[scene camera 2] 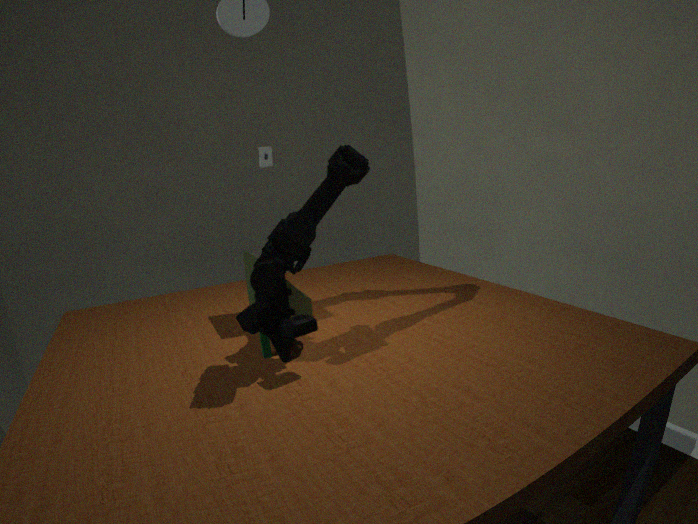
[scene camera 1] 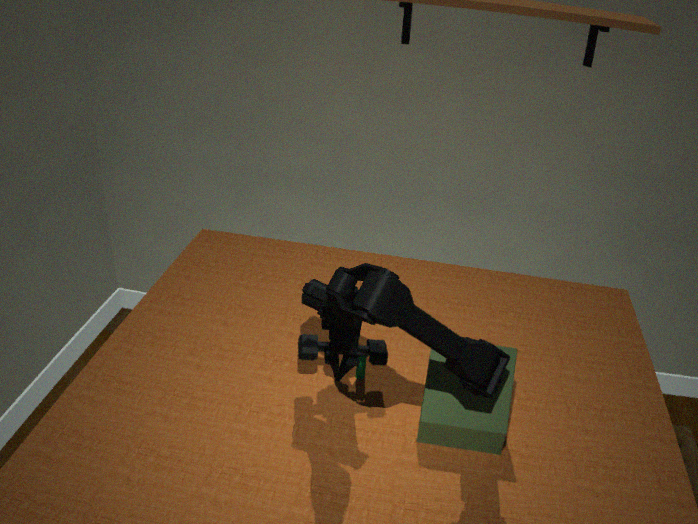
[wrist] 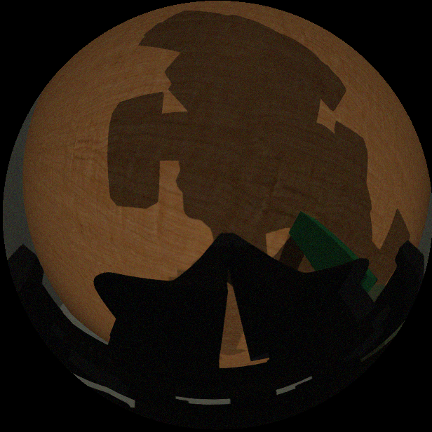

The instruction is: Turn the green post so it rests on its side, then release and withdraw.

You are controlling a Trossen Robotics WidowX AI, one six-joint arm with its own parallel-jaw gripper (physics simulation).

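Observation:
The green post (scene camera 1: 360,367) (scene camera 2: 266,346) (wrist: 325,245) stands upright on the table, close beside my gripper (scene camera 1: 338,379) (scene camera 2: 286,358) (wrist: 228,239). In the wrist view it shows to the right of the fingertips, with one end partly behind the right finger. In the second scene view its upper part is hidden behind the gripper. My gripper is shut with nothing between the fingers. It points down, and its tips are low, near the tabletop. In the first scene view the tips are just left of the post. I cannot tell whether a finger touches the post.
A large pale green block (scene camera 1: 462,434) (scene camera 2: 302,304) sits on the wooden table (scene camera 1: 169,394) (scene camera 2: 394,428) (wrist: 75,200), to the right of the post in the first scene view. Part of my arm hangs over it there. A wooden shelf (scene camera 1: 529,10) is on the wall.

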